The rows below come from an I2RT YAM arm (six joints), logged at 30 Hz.
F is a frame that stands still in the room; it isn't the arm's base.
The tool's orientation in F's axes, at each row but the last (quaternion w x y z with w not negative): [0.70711, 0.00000, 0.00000, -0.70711]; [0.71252, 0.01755, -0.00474, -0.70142]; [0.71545, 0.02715, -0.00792, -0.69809]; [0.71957, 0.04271, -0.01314, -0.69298]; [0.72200, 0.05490, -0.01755, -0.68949]
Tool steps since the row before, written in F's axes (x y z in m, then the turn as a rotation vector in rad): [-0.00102, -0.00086, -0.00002, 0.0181, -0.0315, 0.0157]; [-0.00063, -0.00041, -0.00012, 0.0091, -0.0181, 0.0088]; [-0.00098, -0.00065, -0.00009, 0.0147, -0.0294, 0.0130]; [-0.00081, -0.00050, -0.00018, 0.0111, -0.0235, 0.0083]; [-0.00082, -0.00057, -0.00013, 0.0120, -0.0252, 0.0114]
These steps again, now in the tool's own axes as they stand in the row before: [0.00086, -0.00102, -0.00002, 0.0315, 0.0181, 0.0157]; [0.00040, -0.00064, -0.00009, 0.0181, 0.0091, 0.0088]; [0.00063, -0.00100, -0.00002, 0.0294, 0.0146, 0.0131]; [0.00047, -0.00084, -0.00009, 0.0236, 0.0109, 0.0084]; [0.00054, -0.00085, -0.00001, 0.0251, 0.0120, 0.0115]
